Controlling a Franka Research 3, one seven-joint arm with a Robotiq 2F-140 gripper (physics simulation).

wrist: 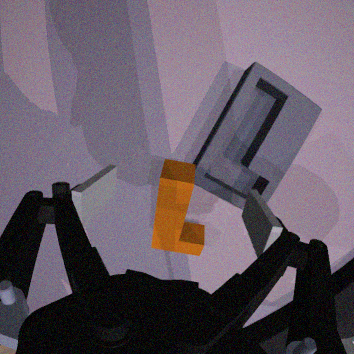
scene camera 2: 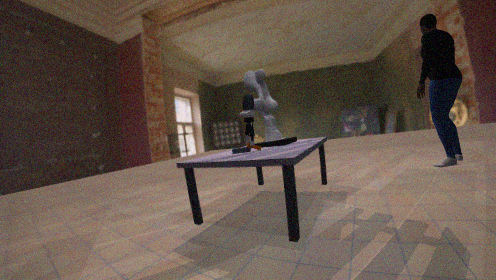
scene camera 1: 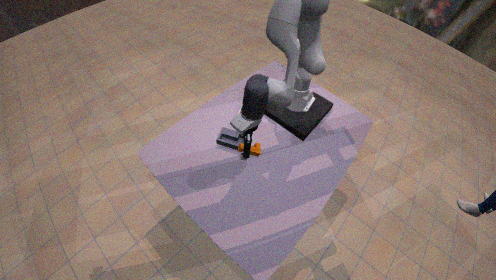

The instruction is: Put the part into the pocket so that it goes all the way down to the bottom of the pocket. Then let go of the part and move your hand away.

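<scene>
The orange L-shaped part (scene camera 1: 256, 149) (scene camera 2: 256, 147) (wrist: 171, 212) lies outside the pocket, beside one end of the grey block (scene camera 1: 227, 143) (scene camera 2: 241, 150) (wrist: 292, 127). The block has an L-shaped pocket (wrist: 250, 135) in its top, and its floor shows in the wrist view. My gripper (scene camera 1: 246, 154) (wrist: 179, 191) is open and points down over the part. In the wrist view the part shows between the widely spread fingers, with space on both sides of it. The right finger pad overlaps the near corner of the block in that view.
The pale purple table (scene camera 1: 270, 225) (scene camera 2: 225, 161) carries the arm's black base plate (scene camera 1: 305, 127) behind the gripper. Striped shadows cross the table top. A person (scene camera 2: 442, 80) stands on the floor away from the table.
</scene>
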